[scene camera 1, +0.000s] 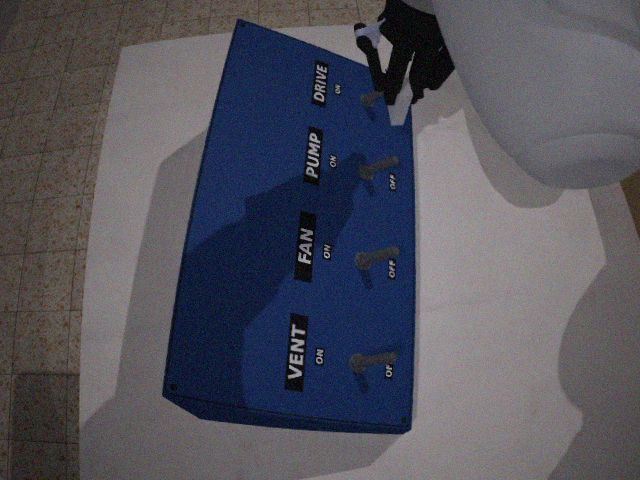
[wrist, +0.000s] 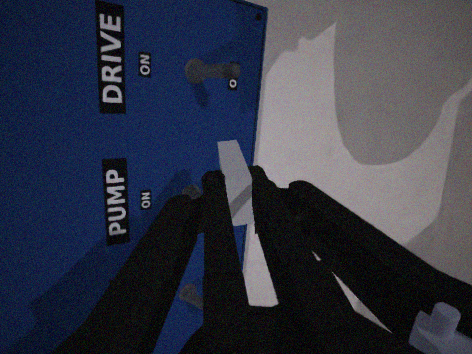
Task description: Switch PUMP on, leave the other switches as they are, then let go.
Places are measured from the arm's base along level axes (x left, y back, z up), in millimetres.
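Pixels of known places: gripper, fingertip midpoint: [scene camera 1: 395, 115] [wrist: 228, 158].
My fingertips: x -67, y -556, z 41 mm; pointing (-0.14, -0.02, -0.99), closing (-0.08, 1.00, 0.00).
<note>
For each thing: its top centre in the pictures, then the offset to it from my fingertips. Level surfaces: height alone.
- DRIVE lever, middle of its top: [wrist: 216, 68] [scene camera 1: 382, 84] dx -69, dy -7, dz -19 mm
- FAN lever, middle of its top: [scene camera 1: 381, 248] dx +170, dy -29, dz -19 mm
- VENT lever, middle of its top: [scene camera 1: 378, 355] dx +289, dy -40, dz -19 mm
- white table, its level: dz -149 mm
A blue switch panel [scene camera 1: 268, 170] [wrist: 160, 125] carries several grey toggle levers. The PUMP lever [scene camera 1: 378, 167] leans to its OFF side; in the wrist view the base of the PUMP lever [wrist: 191, 191] shows, the rest hidden behind the fingers. The DRIVE lever [scene camera 1: 370, 98] [wrist: 212, 70], FAN lever [scene camera 1: 377, 257] and VENT lever [scene camera 1: 373, 360] also lean to OFF. My gripper [scene camera 1: 399, 116] [wrist: 228, 158] is shut with nothing between its fingers. In the scene view its tips show over the panel's right edge, between the DRIVE and PUMP levers; their height is hard to tell.
The panel lies on a white table [scene camera 1: 496, 289] [wrist: 300, 125]. The grey arm [scene camera 1: 542, 93] reaches in from the upper right and casts shadows over the panel and table. A tiled floor [scene camera 1: 41, 206] shows at the left and top of the scene view.
</note>
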